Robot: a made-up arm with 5 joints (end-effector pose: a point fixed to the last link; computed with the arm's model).
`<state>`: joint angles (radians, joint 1 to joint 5).
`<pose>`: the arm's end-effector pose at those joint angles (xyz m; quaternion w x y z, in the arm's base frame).
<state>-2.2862 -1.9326 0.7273 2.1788 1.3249</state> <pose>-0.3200 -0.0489 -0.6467 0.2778 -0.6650 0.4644 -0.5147</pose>
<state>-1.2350 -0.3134 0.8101 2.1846 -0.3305</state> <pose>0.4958 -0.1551 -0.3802 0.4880 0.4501 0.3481 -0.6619</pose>
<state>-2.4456 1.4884 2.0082 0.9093 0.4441</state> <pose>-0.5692 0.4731 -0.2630 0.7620 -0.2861 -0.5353 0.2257</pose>
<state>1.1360 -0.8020 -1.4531 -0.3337 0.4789</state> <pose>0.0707 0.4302 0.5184 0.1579 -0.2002 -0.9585 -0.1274</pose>
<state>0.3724 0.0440 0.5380 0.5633 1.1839</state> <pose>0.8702 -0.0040 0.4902 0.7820 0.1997 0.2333 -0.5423</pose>
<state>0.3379 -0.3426 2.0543 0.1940 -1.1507</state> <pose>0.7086 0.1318 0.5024 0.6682 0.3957 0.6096 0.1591</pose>
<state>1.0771 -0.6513 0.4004 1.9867 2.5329</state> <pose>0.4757 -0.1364 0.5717 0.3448 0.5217 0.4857 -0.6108</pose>
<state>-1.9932 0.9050 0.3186 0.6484 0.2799</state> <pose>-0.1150 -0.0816 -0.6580 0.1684 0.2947 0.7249 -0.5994</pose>
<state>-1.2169 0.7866 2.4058 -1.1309 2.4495</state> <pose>-0.2023 0.3860 -0.5507 0.6173 -0.4734 0.5810 0.2392</pose>
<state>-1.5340 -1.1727 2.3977 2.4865 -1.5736</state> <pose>0.2407 0.2396 -0.5053 0.8314 -0.3086 0.3492 -0.3027</pose>
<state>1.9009 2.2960 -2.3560 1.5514 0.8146</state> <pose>0.1580 0.1938 0.2564 0.6752 -0.5983 0.1695 -0.3968</pose>
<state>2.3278 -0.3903 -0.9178 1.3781 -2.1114</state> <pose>-0.2167 -0.1977 0.5009 0.4308 0.7997 0.2844 -0.3065</pose>
